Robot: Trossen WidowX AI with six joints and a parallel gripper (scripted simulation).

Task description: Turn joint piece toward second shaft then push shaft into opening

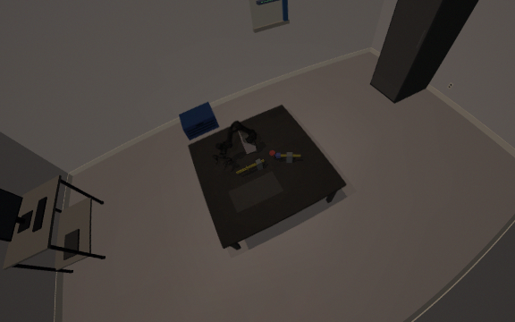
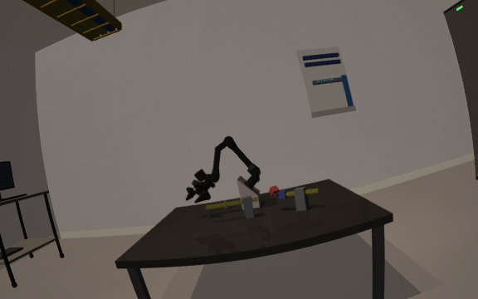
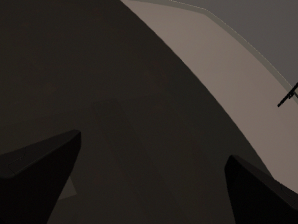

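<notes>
Now: the red square joint piece 510 mm to the left of my gripper tip, 150 mm ahead of it and 10 mm below it.
</notes>
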